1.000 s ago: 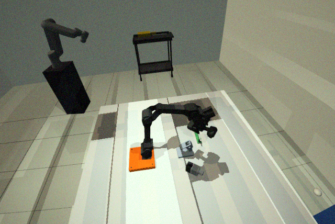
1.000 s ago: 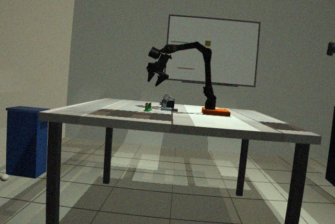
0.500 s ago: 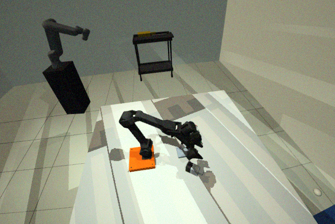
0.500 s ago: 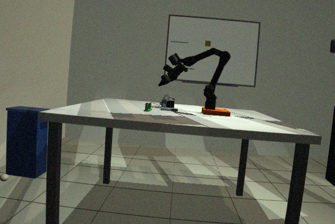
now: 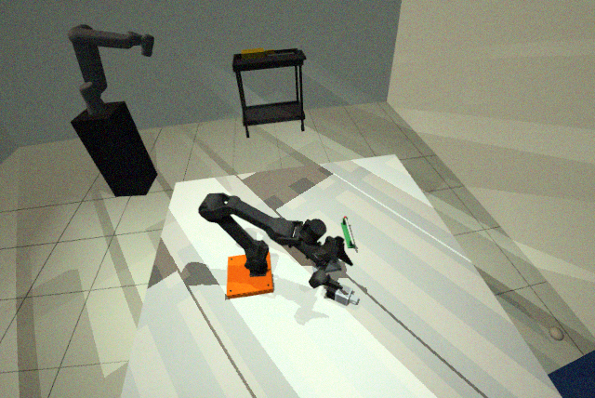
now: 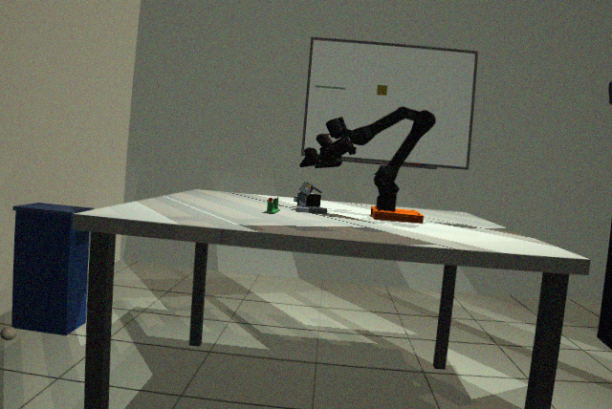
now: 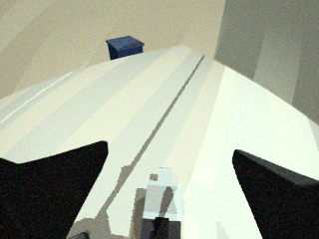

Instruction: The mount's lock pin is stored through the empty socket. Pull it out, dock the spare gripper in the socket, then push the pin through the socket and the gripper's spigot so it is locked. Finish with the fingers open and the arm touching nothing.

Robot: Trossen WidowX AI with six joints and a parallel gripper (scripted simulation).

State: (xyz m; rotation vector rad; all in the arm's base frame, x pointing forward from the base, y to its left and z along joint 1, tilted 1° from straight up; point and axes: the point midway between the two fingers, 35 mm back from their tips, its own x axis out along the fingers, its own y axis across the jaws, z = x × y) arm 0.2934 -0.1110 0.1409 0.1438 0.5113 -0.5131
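My gripper tip is now 10 mm past the spare gripper and 130 mm above it. The rest, counted from my gripper tip: green bracket 60 mm ahead, 290 mm to the left, 140 mm below; socket 40 mm behind, 160 mm to the left, 110 mm below.
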